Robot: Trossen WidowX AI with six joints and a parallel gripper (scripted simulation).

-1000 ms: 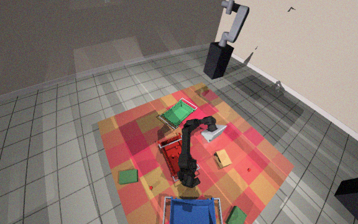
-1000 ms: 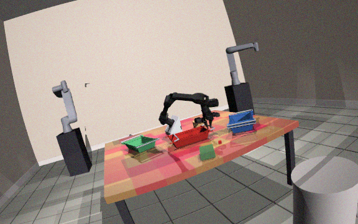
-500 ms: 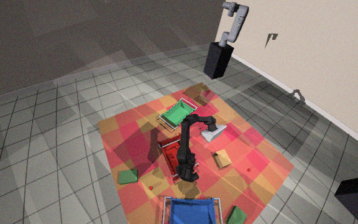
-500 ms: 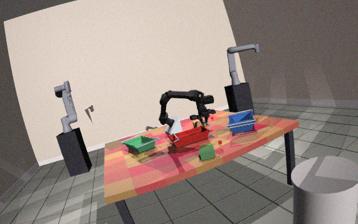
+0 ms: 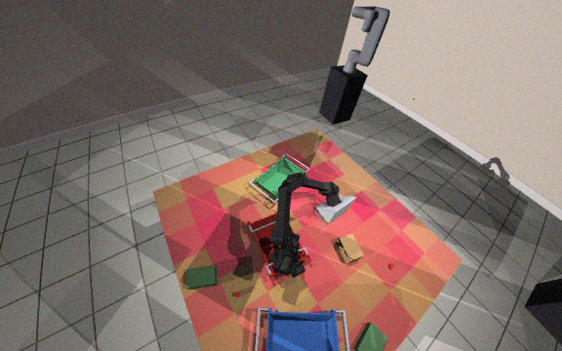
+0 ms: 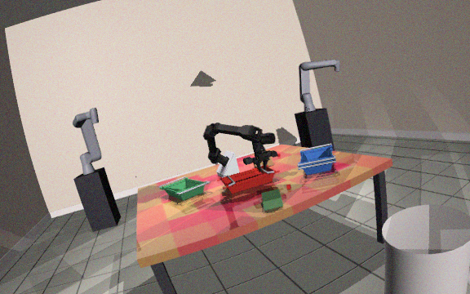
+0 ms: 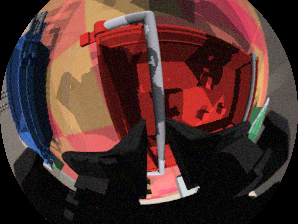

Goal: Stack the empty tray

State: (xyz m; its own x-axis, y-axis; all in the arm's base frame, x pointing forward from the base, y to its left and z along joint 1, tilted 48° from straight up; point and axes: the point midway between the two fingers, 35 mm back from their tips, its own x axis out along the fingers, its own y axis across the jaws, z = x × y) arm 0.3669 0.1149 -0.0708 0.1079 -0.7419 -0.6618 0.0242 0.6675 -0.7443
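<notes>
Right now the green tray is 450 mm to the right of my gripper tip and 200 mm behind it. The rest, counted from my gripper tip: tan block: 310 mm behind, 100 mm to the left, 10 mm below.
</notes>
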